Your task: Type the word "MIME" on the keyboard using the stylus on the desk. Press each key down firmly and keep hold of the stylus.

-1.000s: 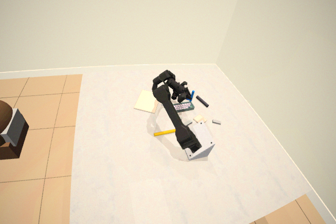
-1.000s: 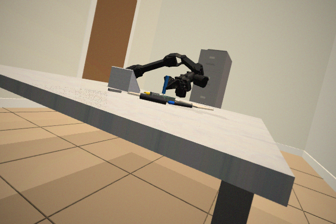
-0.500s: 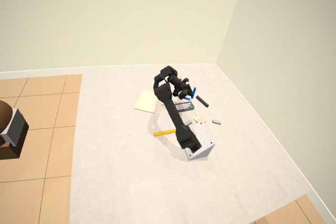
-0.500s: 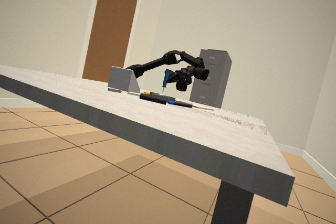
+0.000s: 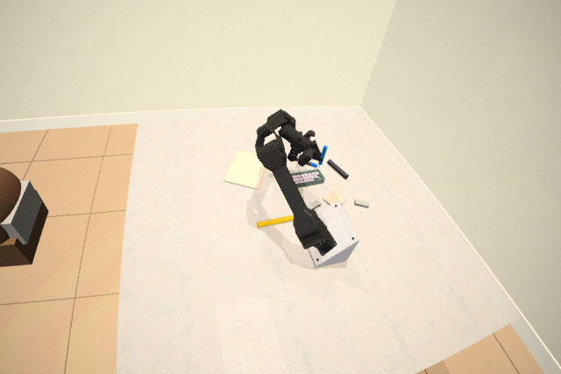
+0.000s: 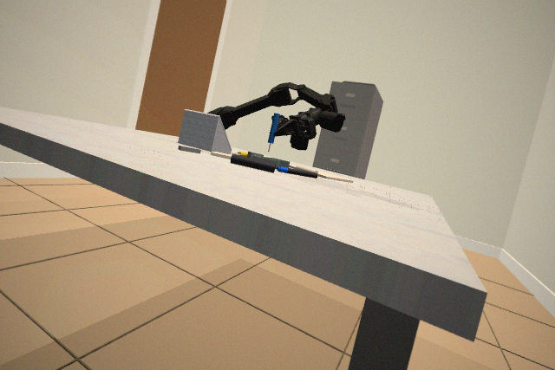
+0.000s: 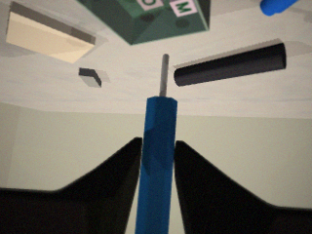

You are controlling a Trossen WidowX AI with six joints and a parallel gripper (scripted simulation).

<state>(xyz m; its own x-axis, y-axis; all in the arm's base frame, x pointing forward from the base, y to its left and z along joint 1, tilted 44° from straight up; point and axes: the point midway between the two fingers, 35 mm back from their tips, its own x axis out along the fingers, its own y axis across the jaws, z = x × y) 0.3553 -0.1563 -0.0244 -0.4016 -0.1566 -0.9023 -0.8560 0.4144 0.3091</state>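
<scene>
Right now the blue-capped pen is 90 mm below my gripper tip and 80 mm ahead of it. Also, from my gripper tip: blue stylus 10 mm below; then small tan card 140 mm behind, 100 mm below, 10 mm to the right; then black cylinder 120 mm to the right, 90 mm below, 10 mm ahead.
</scene>
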